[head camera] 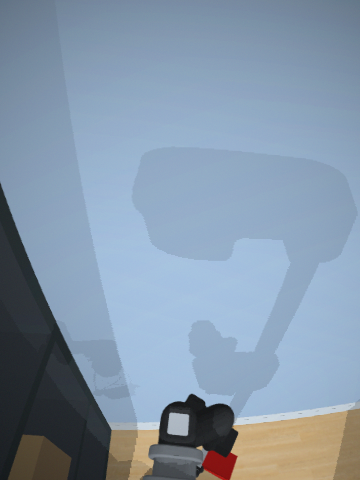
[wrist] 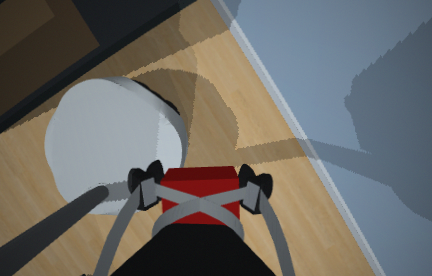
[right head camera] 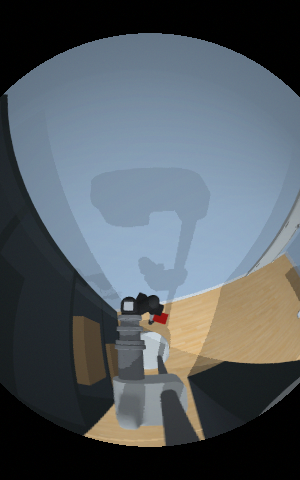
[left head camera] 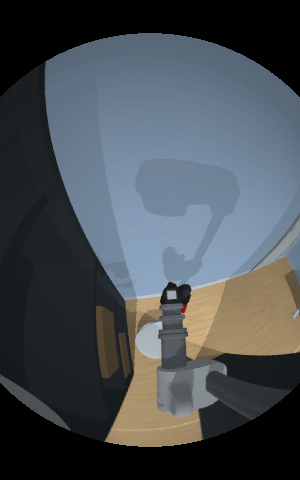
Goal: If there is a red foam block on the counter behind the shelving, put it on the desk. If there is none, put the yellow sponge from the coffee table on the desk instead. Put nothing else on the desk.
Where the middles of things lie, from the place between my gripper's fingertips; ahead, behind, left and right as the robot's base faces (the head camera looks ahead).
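Red foam block (wrist: 199, 181): from my hand, 2 cm above, 1 cm behind, 3 cm to the right.
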